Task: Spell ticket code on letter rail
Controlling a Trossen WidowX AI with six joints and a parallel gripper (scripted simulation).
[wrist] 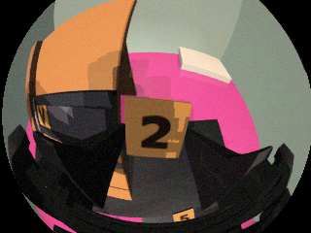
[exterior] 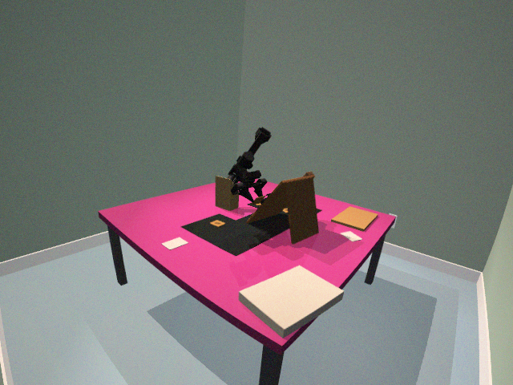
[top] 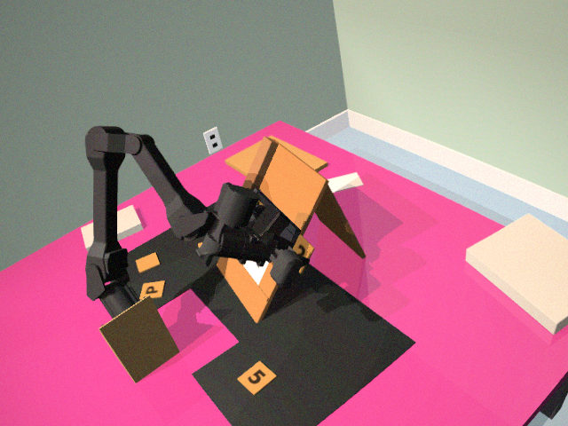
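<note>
The white ticket lies 140 mm to the left of my gripper tip, 80 mm below it and 30 mm behind it. Round my gripper tip: white block: 690 mm to the left, 200 mm behind, 150 mm below; then orange flat panel: 540 mm to the left, 340 mm ahead, 160 mm below; then black mat: 170 mm below, 160 mm to the left, 130 mm behind.
</note>
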